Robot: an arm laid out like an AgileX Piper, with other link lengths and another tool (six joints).
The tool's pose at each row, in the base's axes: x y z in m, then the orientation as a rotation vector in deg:
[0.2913 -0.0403 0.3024 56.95 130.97 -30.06]
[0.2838 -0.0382 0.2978 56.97 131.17 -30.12]
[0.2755 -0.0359 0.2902 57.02 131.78 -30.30]
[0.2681 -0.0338 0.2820 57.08 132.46 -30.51]
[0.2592 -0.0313 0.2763 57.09 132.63 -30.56]
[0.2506 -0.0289 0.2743 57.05 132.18 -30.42]
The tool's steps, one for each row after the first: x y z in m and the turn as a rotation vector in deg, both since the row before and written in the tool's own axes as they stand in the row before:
[0.0082 -0.0038 -0.0004 0.07 0.17 -0.09]
[0.0107 -0.0039 0.0015 0.22 0.51 -0.27]
[0.0105 -0.0032 0.0025 0.25 0.57 -0.31]
[0.0100 -0.0043 0.0000 0.06 0.14 -0.08]
[0.0074 -0.0046 -0.0027 -0.17 -0.38 0.20]

